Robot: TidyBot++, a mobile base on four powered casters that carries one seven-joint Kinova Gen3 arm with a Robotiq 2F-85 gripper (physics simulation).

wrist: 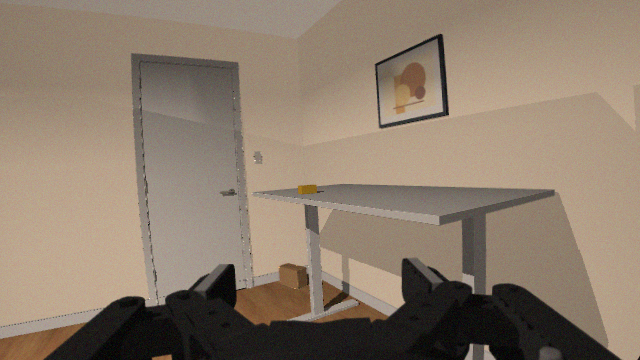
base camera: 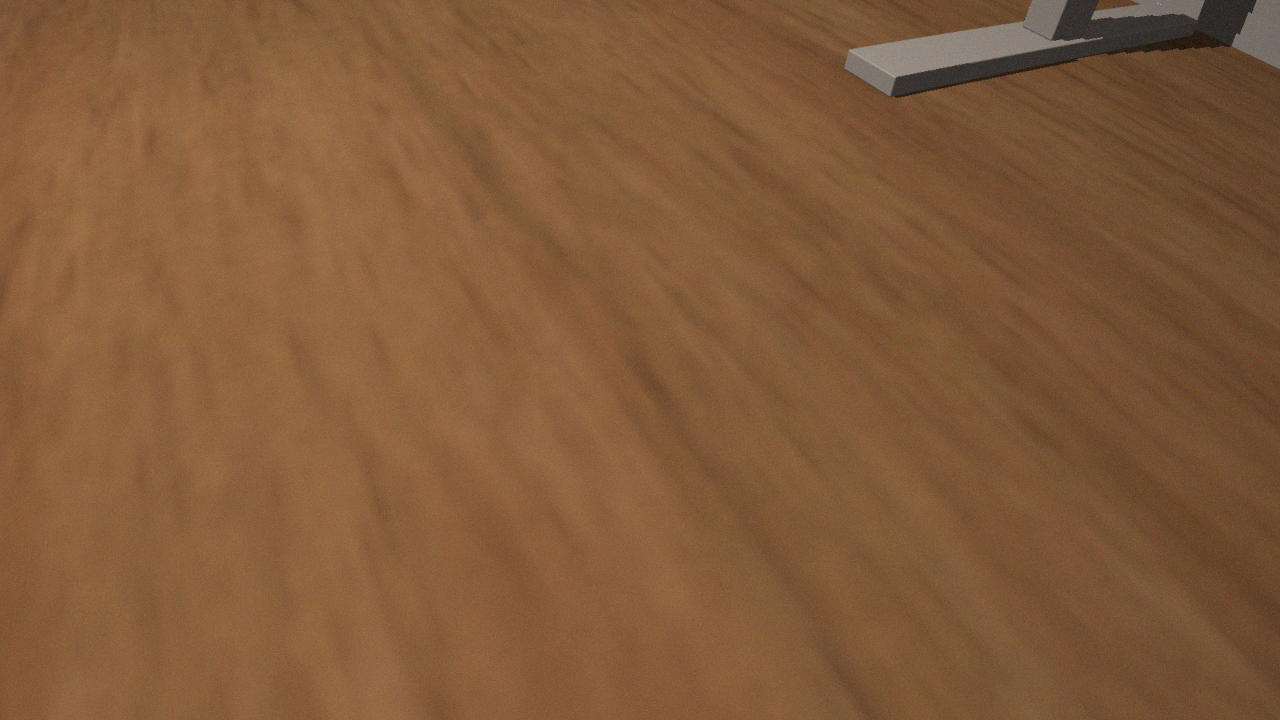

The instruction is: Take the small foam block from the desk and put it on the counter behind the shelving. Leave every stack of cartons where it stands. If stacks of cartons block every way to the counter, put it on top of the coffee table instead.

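Frame: origin at the arm's base, x back, y right, z up, level; centimetres.
Where they show: gripper, between the fingertips: (wrist: 318,280).
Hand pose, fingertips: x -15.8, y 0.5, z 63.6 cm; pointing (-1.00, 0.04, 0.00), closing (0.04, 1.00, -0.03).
After its pixels a point has its place.
A small yellow-orange foam block (wrist: 307,189) @(y 1.4, x -168.8, z 57.7 cm) sits near the far left end of the desk (wrist: 390,198) @(y 34.2, x -120.6, z 55.3 cm), close to its front edge, in the wrist view. The desk has a grey top on two legs; one desk foot (base camera: 957,60) also shows at the top right of the base camera view. My gripper (wrist: 318,280) @(y 0.5, x -15.8, z 63.6 cm) is open and empty, with its fingers wide apart. It is well short of the desk, and the block is some distance beyond it. The counter, the shelving and the coffee table do not show in either view.
A brown carton (wrist: 293,276) @(y -15.5, x -270.7, z -27.9 cm) stands on the floor beyond the desk's far leg, near the wall corner. A closed grey door (wrist: 190,175) @(y -97.3, x -259.4, z 69.4 cm) is at the left. A framed picture (wrist: 412,82) @(y 67.5, x -176.1, z 117.2 cm) hangs on the wall above the desk. Wooden floor (base camera: 537,358) @(y -4.3, x -43.6, z -39.6 cm) stretches ahead of the base.
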